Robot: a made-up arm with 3 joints. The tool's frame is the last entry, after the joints. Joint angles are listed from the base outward.
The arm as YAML. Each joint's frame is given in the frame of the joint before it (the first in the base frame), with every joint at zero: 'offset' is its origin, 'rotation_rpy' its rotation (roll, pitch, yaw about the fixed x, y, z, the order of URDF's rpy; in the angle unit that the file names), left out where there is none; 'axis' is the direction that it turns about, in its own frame. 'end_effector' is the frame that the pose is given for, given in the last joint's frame.
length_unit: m
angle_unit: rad
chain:
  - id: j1
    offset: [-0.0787, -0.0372, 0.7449]
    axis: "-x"
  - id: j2
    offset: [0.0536, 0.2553, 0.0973]
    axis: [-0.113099, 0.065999, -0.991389]
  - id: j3
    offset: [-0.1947, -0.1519, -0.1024]
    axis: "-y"
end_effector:
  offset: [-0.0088, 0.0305, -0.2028]
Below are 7 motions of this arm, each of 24 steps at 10 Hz.
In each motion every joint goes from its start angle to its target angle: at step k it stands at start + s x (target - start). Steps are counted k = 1, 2, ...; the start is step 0. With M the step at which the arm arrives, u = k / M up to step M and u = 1 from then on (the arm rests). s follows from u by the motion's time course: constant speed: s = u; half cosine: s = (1 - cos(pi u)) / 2; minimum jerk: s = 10 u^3 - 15 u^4 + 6 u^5.
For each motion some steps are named. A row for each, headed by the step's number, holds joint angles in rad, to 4 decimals.
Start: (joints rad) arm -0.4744 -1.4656 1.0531
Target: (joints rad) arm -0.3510 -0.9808 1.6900
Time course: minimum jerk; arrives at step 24
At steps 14, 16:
14: -0.3938 -1.1488 1.4692
16: -0.3769 -1.0825 1.5563

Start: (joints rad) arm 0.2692 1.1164 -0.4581
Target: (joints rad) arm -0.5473 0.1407 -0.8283
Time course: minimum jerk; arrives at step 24
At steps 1, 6, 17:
1: 0.2686 1.1157 -0.4584
6: 0.1847 1.0154 -0.4964
17: -0.4230 0.2892 -0.7719

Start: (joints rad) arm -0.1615 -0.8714 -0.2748
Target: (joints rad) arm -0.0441 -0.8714 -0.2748
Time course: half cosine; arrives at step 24
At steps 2, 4, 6, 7, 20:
2: -0.1595 -0.8714 -0.2748
4: -0.1536 -0.8714 -0.2748
6: -0.1443 -0.8714 -0.2748
7: -0.1385 -0.8714 -0.2748
20: -0.0520 -0.8714 -0.2748

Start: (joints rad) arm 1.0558 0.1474 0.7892
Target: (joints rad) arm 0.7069 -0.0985 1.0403
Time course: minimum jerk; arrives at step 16
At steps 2, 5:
2: 1.0502 0.1435 0.7932
5: 0.9930 0.1031 0.8344

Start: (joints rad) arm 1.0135 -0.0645 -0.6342
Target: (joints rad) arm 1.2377 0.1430 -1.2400
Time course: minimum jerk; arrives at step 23
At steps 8, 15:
8: 1.0655 -0.0164 -0.7746
15: 1.1857 0.0949 -1.0996

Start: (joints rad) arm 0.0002 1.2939 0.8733
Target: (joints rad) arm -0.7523 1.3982 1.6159
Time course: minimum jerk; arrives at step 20
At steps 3, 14, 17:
3: -0.0198 1.2967 0.8931
14: -0.6296 1.3812 1.4948
17: -0.7323 1.3954 1.5961

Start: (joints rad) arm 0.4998 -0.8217 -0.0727
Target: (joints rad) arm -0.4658 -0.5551 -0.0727
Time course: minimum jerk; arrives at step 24
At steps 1, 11, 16, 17, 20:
1: 0.4991 -0.8215 -0.0727
11: 0.0921 -0.7091 -0.0727
16: -0.2631 -0.6111 -0.0727
17: -0.3188 -0.5957 -0.0727
20: -0.4315 -0.5646 -0.0727

